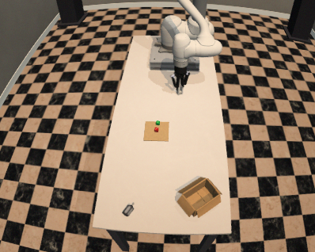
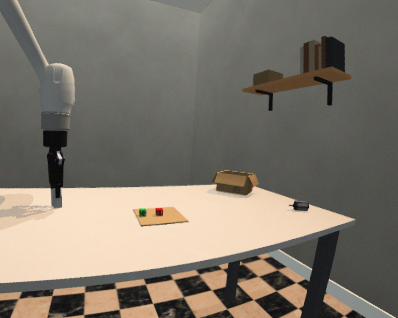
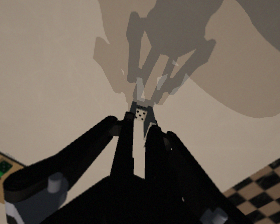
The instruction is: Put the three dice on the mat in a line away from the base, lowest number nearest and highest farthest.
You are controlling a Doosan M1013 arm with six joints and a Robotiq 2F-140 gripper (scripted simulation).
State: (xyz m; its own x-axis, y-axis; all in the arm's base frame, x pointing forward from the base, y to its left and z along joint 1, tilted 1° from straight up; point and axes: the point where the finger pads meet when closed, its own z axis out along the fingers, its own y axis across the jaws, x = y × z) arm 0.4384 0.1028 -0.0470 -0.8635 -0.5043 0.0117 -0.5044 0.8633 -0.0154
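The white die is 20 mm below my hand. Round my hand: red die 330 mm ahead, 100 mm to the right, 20 mm below; then green die 280 mm ahead, 100 mm to the right, 20 mm below; then tan mat 330 mm ahead, 100 mm to the right, 30 mm below.
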